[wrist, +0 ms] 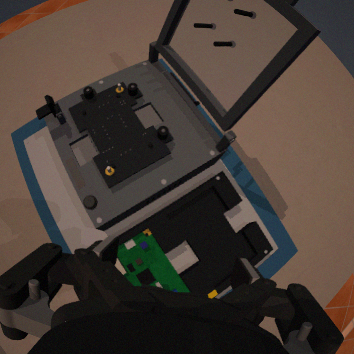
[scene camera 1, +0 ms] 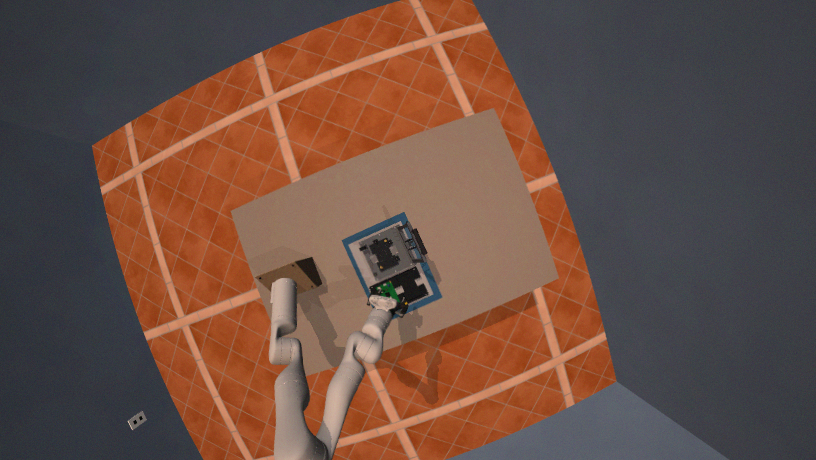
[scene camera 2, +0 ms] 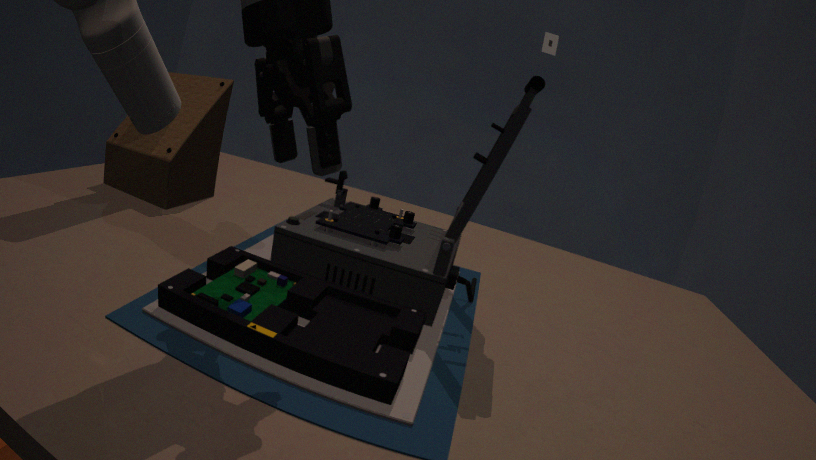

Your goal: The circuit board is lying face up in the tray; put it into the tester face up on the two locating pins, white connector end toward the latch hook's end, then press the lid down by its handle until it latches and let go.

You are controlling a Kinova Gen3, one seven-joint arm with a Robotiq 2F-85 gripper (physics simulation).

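Frame: origin at the arm's base, x left, y ahead, z down, level; centimetres.
Where they show: gripper, fingertip midpoint: (wrist: 175,261) (scene camera 1: 392,294) (scene camera 2: 304,166); arm's base, origin of the base link: (scene camera 1: 285,285) (scene camera 2: 158,114).
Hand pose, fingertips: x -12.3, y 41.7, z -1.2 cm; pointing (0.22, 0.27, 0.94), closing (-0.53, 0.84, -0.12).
Things, the pixels of their top centre, and the offset from my fingertips. "spot": a spot on its surface instead. Level surfaces: height alone.
- green circuit board, middle of its top: (scene camera 2: 246,283) (wrist: 147,280) (scene camera 1: 388,295) dx -2.5, dy -2.9, dz +11.4 cm
- black tray, surface spot: (scene camera 2: 320,357) spot: dx -7.0, dy +8.4, dz +11.4 cm
- white connector, middle of its top: (scene camera 2: 246,265) (wrist: 115,264) dx +0.6, dy -5.7, dz +11.4 cm
- grey tester, surface spot: (scene camera 2: 354,268) spot: dx +7.0, dy +3.3, dz +9.9 cm
- latch hook, middle of its top: (wrist: 41,101) (scene camera 2: 338,168) dx +19.7, dy -7.7, dz +3.5 cm
- white plate, surface spot: (scene camera 2: 408,394) spot: dx -3.7, dy +14.6, dz +13.6 cm
- blue mat, its level: dz +14.0 cm
- table, its level: dz +14.2 cm
The green circuit board (scene camera 1: 390,289) (scene camera 2: 257,294) (wrist: 159,267) lies face up in the left part of the black tray (scene camera 2: 320,357) (wrist: 200,215); a white connector (scene camera 2: 245,267) shows at its far left. The grey tester (scene camera 2: 354,268) (wrist: 185,155) stands beside the tray. Its two locating pins (wrist: 109,170) (wrist: 119,89) are bare. The latch hook (scene camera 2: 341,188) (wrist: 48,107) is at the end opposite the raised lid (scene camera 2: 497,148) (wrist: 270,79), with its dark handle (scene camera 2: 534,84) at the top. My gripper (scene camera 1: 388,306) (scene camera 2: 305,164) (wrist: 175,261) is open and empty, high above the board end of the tray. Its body hides part of the board in the wrist view.
Tray and tester stand on a white plate (scene camera 2: 408,394) over a blue mat (scene camera 2: 442,425) (wrist: 285,250). A wooden wedge block (scene camera 1: 308,274) (scene camera 2: 194,148) carries my arm's base on the table (scene camera 1: 457,188). The raised lid leans outward past the tester's hinge end.
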